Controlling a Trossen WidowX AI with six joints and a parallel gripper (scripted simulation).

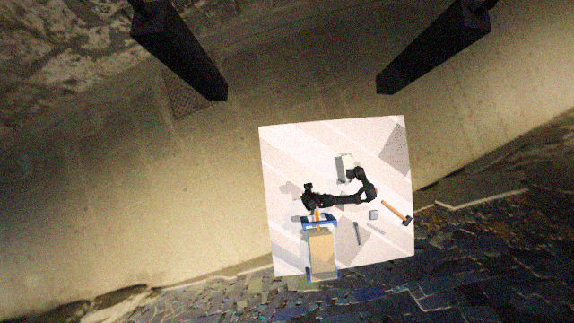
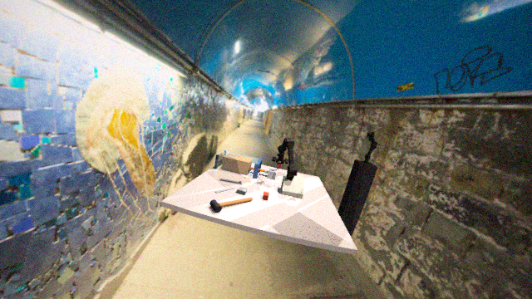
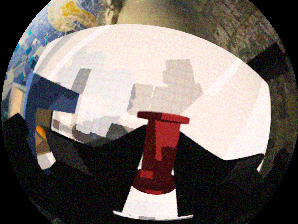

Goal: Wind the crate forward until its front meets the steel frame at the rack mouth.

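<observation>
Right now the winch handle is 20 mm ahead of my gripper tip, 50 mm to the left of it and 30 mm below it. From my gripper tip the other things lie so: hand winch 30 mm ahead, 90 mm to the left, 100 mm below; blue steel frame 210 mm ahead, 120 mm to the left, 30 mm below; dark red knob 20 mm to the left.
</observation>
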